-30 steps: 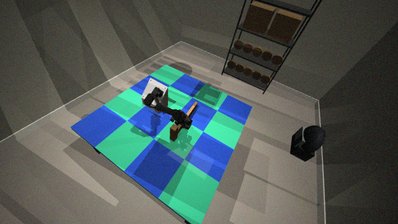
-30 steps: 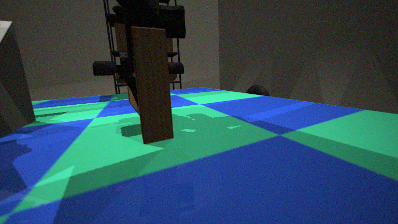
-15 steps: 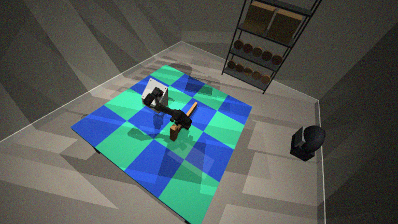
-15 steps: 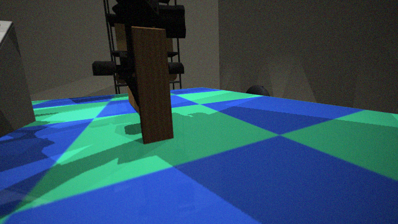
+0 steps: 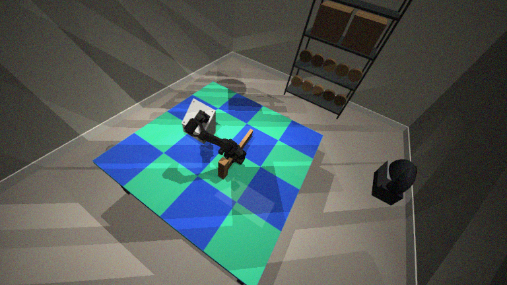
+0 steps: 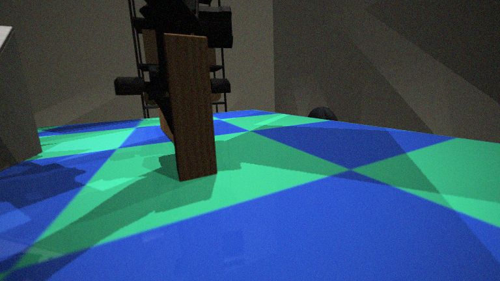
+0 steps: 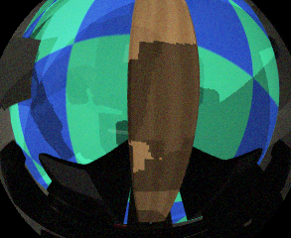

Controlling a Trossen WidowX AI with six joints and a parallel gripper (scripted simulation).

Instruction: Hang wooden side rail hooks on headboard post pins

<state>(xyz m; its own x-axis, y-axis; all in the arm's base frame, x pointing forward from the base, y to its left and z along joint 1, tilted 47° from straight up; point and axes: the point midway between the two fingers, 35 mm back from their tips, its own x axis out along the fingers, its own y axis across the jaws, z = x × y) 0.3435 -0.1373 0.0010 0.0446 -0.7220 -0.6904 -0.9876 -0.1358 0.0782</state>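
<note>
Right now my gripper tip is 10 mm short of the wooden headboard post, 100 mm to the left of it and 40 mm below it.
</note>
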